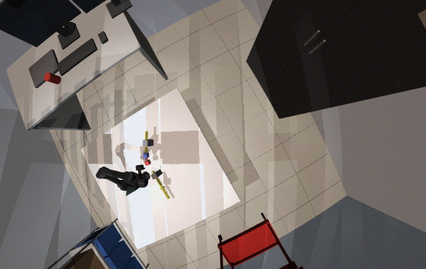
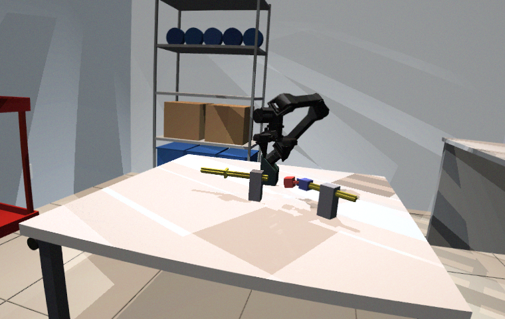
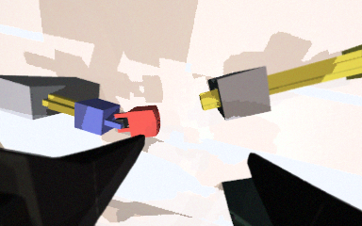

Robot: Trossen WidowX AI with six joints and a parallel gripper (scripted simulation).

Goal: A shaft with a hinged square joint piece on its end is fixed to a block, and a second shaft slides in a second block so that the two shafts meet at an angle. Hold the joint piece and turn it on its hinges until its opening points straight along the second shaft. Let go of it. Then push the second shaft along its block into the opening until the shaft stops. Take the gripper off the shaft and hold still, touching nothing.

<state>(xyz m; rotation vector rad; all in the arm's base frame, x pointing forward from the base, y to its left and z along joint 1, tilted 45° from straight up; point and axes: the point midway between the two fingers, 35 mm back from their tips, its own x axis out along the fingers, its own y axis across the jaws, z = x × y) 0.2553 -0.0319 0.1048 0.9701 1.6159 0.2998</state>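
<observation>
The red joint piece is 2 cm ahead of my gripper tip, 8 cm to the left of it and 8 cm below it.
</observation>
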